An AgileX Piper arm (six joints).
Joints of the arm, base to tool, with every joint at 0 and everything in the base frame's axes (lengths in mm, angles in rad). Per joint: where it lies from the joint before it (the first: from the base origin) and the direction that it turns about. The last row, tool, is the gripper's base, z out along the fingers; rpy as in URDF.
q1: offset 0 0 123 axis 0 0 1
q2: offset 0 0 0 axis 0 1 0
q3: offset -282.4 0 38.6 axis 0 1 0
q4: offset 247.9 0 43.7 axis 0.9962 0 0.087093
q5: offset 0 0 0 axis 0 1 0
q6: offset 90.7 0 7.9 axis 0.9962 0 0.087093
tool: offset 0 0 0 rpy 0 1.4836 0
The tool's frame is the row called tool.
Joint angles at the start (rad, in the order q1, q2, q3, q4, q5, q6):
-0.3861 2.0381 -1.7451 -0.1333 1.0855 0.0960
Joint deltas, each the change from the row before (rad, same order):
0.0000 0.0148 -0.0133 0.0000 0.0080 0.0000
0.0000 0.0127 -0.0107 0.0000 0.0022 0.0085
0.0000 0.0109 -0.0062 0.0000 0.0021 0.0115
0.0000 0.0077 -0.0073 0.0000 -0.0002 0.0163
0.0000 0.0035 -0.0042 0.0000 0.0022 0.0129
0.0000 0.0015 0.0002 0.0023 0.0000 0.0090
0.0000 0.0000 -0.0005 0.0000 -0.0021 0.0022
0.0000 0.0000 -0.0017 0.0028 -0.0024 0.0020
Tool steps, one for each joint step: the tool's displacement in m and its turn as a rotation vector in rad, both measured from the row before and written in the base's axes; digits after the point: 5 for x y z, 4 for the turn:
0.00237 -0.00101 -0.00303 0.0033 0.0088 -0.0010
0.00232 -0.00096 -0.00272 0.0032 0.0021 -0.0084
0.00162 -0.00067 -0.00318 0.0048 0.0039 -0.0113
0.00160 -0.00065 -0.00142 0.0032 -0.0032 -0.0156
0.00063 -0.00027 -0.00046 0.0030 -0.0013 -0.0127
0.00019 0.00012 -0.00075 0.0045 -0.0011 -0.0091
0.00023 -0.00008 0.00018 -0.0005 -0.0029 -0.0018
0.00047 0.00007 0.00049 0.0015 -0.0052 -0.0022

